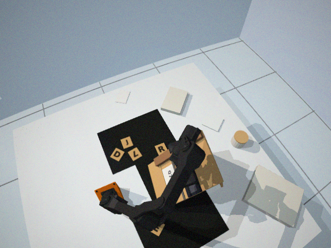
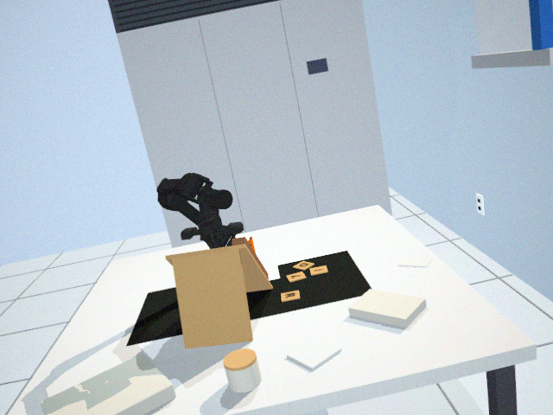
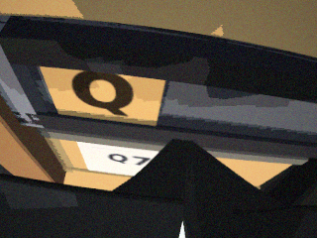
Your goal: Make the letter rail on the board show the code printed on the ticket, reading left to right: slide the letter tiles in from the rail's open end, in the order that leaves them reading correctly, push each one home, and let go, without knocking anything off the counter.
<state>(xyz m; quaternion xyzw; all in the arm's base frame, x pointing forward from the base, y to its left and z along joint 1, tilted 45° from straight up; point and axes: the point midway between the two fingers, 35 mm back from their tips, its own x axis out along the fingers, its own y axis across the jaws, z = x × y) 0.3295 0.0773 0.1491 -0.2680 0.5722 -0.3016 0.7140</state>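
The white ticket is 90 mm below my gripper tip, 40 mm behind it and 30 mm to the left of it. From my gripper tip the other things lie so: pale box (400 mm ahead, 280 mm to the right, 170 mm below); lidded jar (400 mm ahead, 150 mm below, 60 mm to the left); black mat (180 mm below, 140 mm behind, 60 mm to the left).
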